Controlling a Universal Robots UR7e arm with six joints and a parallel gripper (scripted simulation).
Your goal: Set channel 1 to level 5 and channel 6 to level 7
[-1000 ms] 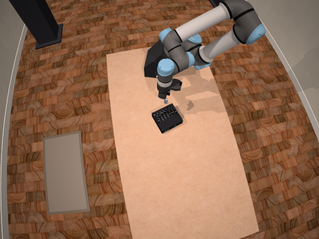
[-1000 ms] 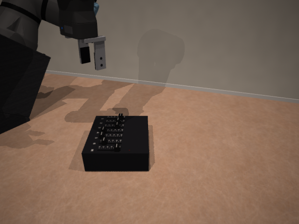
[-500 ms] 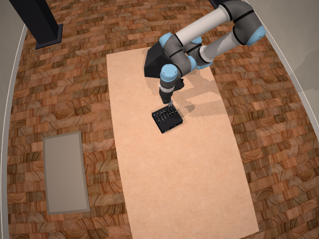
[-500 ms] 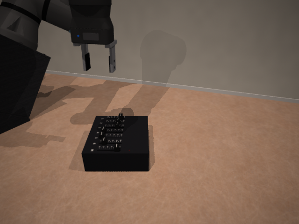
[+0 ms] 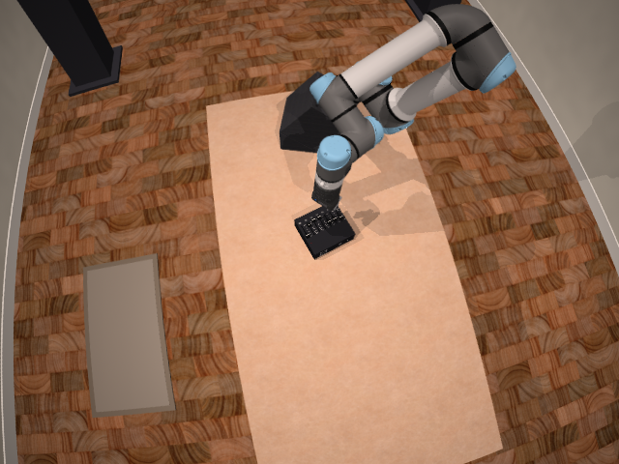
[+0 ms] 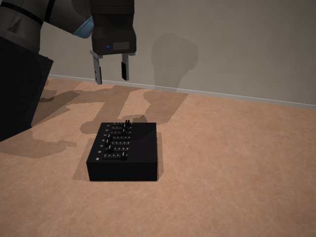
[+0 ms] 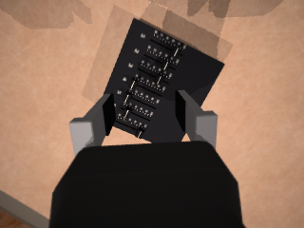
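My hand is 60 mm to the right of the channel 1 fader cap and 150 mm above it. The rest, counted from my hand: channel 2 fader cap: 10 mm ahead, 30 mm to the left, 150 mm below; channel 4 fader cap: 10 mm behind, 20 mm to the right, 150 mm below; channel 3 fader cap: 10 mm ahead, 10 mm to the left, 150 mm below.
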